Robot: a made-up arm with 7 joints.
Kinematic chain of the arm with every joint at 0, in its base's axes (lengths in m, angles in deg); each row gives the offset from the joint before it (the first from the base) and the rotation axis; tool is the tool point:
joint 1: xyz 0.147 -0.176 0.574 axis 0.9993 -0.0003 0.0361
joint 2: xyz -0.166 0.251 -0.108 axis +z
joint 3: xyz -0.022 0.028 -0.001 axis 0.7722 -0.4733 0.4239
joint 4: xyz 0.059 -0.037 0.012 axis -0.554 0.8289 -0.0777
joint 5: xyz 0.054 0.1 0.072 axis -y
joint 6: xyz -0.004 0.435 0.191 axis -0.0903 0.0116 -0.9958
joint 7: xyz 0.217 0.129 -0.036 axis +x
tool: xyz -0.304 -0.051 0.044
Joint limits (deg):
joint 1: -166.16..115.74
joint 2: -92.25..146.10
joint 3: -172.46..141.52
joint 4: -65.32..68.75
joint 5: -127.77..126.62
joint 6: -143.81..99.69
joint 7: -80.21..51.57
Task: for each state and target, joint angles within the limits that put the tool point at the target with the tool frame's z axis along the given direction. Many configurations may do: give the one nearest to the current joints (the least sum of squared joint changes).
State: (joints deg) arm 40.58 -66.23 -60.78 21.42 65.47 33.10 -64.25
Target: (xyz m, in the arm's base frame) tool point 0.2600 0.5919 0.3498 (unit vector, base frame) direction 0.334 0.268 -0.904
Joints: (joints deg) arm 56.53 -68.97 -76.64 35.09 61.04 52.04 -78.49
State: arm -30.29 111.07 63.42 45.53 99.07 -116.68 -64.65
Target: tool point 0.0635 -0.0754 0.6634 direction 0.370 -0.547 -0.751
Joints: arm -65.99 129.95 72.08 35.72 63.60 -143.81 -80.11
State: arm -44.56 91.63 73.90 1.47 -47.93 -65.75 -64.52
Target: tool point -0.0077 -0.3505 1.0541 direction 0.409 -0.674 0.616
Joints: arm 12.87 96.40 75.68 6.50 -54.04 -42.56 -65.99
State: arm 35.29 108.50 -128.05 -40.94 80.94 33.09 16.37
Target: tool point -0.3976 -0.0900 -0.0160 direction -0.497 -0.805 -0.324
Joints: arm 9.27 128.63 -106.27 -57.18 59.51 25.91 -32.72
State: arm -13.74 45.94 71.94 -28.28 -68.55 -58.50 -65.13
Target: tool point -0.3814 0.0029 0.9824 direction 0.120 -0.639 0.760
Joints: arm -4.74 5.98 56.86 -32.22 -49.48 -26.66 -12.41
